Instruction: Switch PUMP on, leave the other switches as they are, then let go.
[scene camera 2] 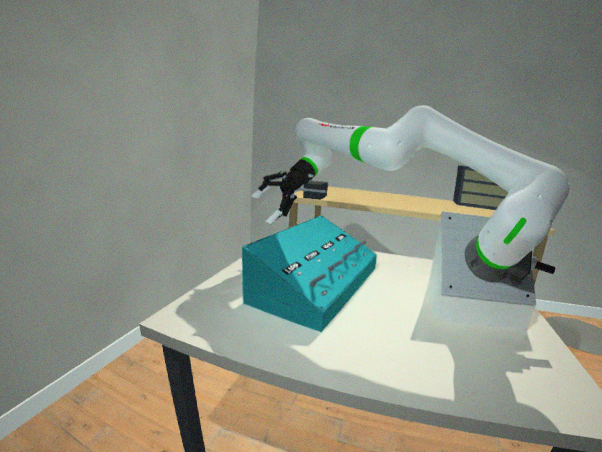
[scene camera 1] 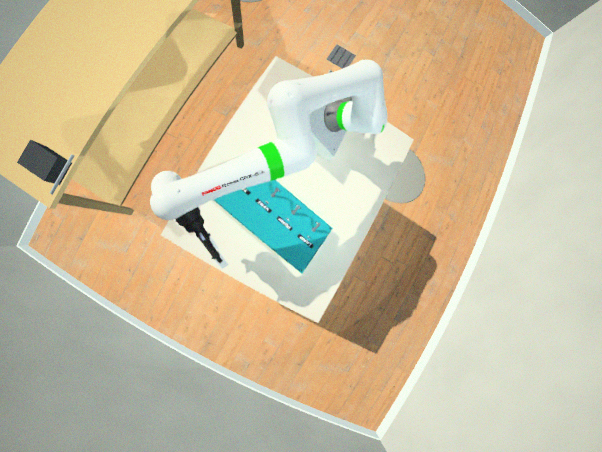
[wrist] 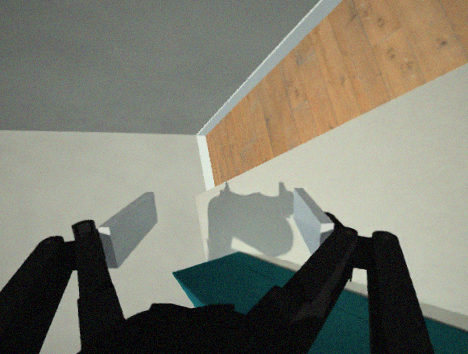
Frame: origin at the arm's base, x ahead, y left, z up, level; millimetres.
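Seen in the pictures: gripper, fingertip midpoint: (scene camera 2: 261, 210) (scene camera 1: 220, 257) (wrist: 223, 205); arm's base, link origin: (scene camera 2: 488, 258) (scene camera 1: 334, 115).
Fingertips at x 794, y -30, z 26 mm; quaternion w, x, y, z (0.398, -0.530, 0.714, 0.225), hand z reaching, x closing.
Observation:
Offsets run from my fingertips to a thing's top centre. Level surfaces: height alone.
A teal sloped switch box (scene camera 1: 245, 215) (scene camera 2: 280, 290) (wrist: 235, 277) stands on the white table, with a row of labelled lever switches. The PUMP label {dx -271, dy +134, dz -77 mm} (scene camera 1: 284, 223) (scene camera 2: 312, 255) is beside the LAMP label {dx -261, dy +254, dz -77 mm} (scene camera 1: 306, 241) (scene camera 2: 291, 268). The PUMP lever {dx -353, dy +141, dz -74 mm} (scene camera 1: 296, 209) (scene camera 2: 335, 265) stands out from the face on the robot-base side of its label, in line with its neighbours; on or off cannot be read. My gripper (scene camera 1: 221, 262) (scene camera 2: 265, 206) (wrist: 223, 205) is wide open and empty, above and beyond the box's high back edge, apart from the levers. The wrist view shows part of the box, no levers.
The white table {dz -204 mm} (scene camera 1: 230, 132) (scene camera 2: 380, 370) also carries the robot's grey base plate (scene camera 2: 457, 280). A wooden bench (scene camera 1: 75, 65) (scene camera 2: 390, 200) stands off to one side, with a dark box (scene camera 1: 42, 159) (scene camera 2: 315, 190) on it. Walls stand around the floor.

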